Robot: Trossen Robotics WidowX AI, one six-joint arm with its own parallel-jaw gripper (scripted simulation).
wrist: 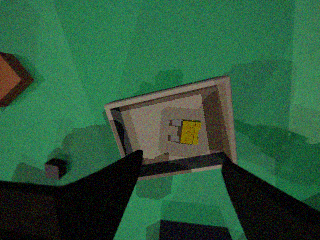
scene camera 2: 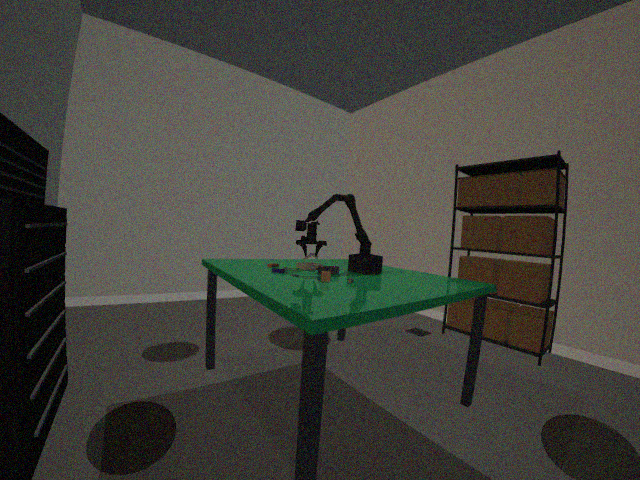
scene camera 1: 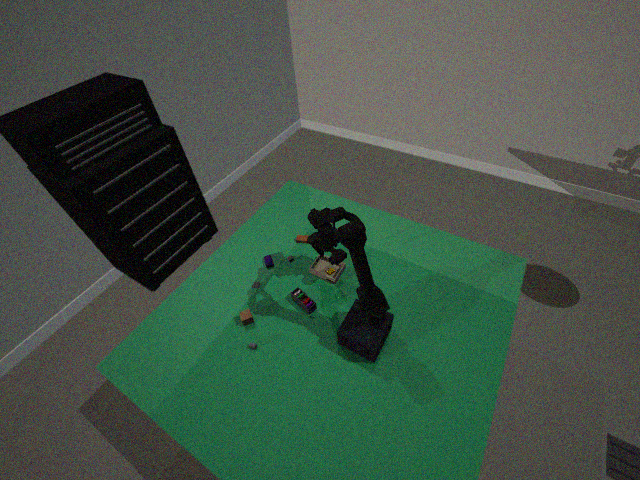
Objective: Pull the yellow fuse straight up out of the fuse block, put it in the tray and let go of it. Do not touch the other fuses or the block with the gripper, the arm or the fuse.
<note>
My gripper is open, with nothing in its grasp. I also see a beige tray.
</note>
